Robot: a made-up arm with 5 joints.
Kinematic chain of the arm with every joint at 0, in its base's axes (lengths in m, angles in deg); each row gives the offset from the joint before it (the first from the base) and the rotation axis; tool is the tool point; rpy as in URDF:
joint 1: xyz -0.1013 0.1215 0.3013 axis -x
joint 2: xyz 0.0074 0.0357 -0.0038 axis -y
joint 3: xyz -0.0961 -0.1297 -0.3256 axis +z
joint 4: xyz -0.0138 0.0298 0.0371 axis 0.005 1 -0.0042
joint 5: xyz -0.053 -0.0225 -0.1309 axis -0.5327 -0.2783 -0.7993
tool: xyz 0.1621 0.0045 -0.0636 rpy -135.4 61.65 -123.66
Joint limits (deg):
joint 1: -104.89..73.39
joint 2: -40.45..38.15
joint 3: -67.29..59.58
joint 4: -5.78..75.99
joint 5: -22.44..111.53
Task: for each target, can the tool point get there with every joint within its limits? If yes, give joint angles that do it. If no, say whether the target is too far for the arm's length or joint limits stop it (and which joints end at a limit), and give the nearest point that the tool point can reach.
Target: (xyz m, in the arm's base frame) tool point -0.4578 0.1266 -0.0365
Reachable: yes | joints -26.86 -21.73 -32.57 57.47 53.16
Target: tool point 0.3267 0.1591 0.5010
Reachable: no: joint limits stop it (at a limit: joint 1, joint 2, joint 3, joint 4) | nearest point 0.1900 0.4548 0.3404 | short by 0.363 m
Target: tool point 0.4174 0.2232 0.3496
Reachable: no: joint limits stop it (at a limit: joint 1, joint 2, joint 3, joint 4) | nearest point 0.1891 0.4390 0.3033 | short by 0.318 m
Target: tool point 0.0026 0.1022 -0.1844
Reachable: yes | joints -22.79 29.54 -21.60 19.98 53.45
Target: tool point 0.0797 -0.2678 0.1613
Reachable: yes | joints 38.35 31.64 30.87 18.49 70.57
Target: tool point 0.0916 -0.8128 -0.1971
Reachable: no: too far | nearest point 0.0023 -0.3649 0.0418 | short by 0.515 m
